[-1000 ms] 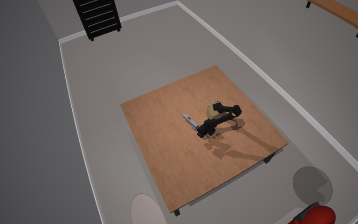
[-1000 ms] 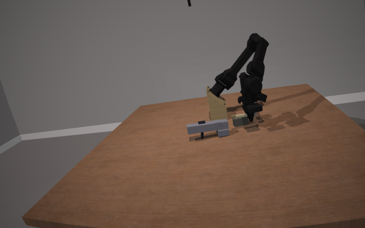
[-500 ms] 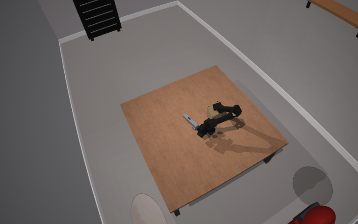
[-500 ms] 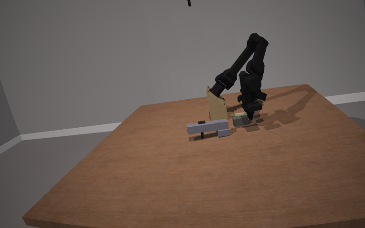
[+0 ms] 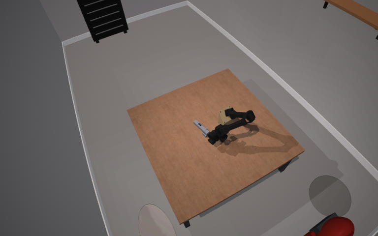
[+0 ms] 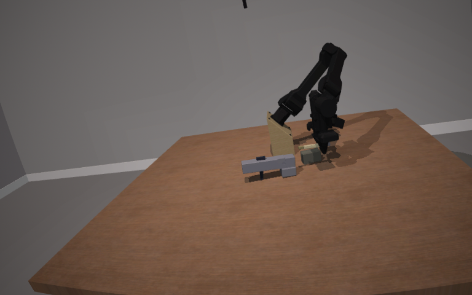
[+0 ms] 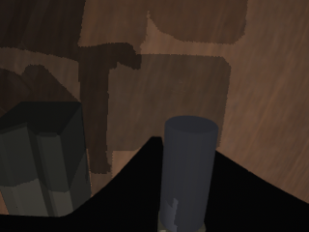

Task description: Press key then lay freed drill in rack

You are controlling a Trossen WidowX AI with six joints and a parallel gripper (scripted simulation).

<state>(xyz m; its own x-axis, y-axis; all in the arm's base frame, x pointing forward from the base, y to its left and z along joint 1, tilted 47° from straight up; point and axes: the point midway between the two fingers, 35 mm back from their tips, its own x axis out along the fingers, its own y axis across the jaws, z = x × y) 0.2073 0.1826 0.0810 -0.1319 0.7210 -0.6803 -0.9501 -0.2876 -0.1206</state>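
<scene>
My gripper tip is 1 cm short of the drill, 4 cm to the left of it and 4 cm below it. Round my gripper tip: dark olive rack (6 cm behind, 5 cm to the right, 3 cm below); then dark key (7 cm ahead, 22 cm to the right, 1 cm above); then grey housing block (6 cm ahead, 19 cm to the right).
</scene>
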